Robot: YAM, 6 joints.
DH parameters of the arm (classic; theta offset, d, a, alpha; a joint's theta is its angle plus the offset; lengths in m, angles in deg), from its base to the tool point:
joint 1: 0 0.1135 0.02 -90
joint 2: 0 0 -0.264 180
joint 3: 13.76 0 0.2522 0
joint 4: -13.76 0 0.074 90
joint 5: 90 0 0 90
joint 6: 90 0.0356 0 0
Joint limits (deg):
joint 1: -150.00..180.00
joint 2: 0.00..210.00
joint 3: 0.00..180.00
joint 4: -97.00..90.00
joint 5: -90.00..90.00
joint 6: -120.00..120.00
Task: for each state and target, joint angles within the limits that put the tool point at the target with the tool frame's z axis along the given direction. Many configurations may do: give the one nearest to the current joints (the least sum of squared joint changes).
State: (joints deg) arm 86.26 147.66 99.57 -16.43 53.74 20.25
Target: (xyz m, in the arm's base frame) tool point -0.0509 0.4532 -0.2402 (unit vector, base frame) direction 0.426 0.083 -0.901
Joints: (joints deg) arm 98.35 195.32 136.71 -30.10 25.69 20.25
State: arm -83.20 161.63 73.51 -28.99 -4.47 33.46
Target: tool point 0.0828 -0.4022 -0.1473 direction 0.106 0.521 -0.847
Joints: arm -79.36 178.16 120.40 -62.42 -11.56 33.46
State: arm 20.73 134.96 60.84 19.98 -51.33 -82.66
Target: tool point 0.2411 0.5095 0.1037 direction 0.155 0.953 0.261
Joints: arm 63.65 154.63 103.71 66.72 -16.50 -82.66
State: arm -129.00 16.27 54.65 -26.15 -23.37 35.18
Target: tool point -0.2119 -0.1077 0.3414 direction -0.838 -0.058 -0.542
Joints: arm -149.88 63.91 62.35 -34.15 21.75 35.18
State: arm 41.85 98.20 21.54 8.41 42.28 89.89
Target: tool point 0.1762 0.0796 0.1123 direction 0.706 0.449 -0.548
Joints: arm 22.84 72.05 8.75 29.71 -8.03 89.89
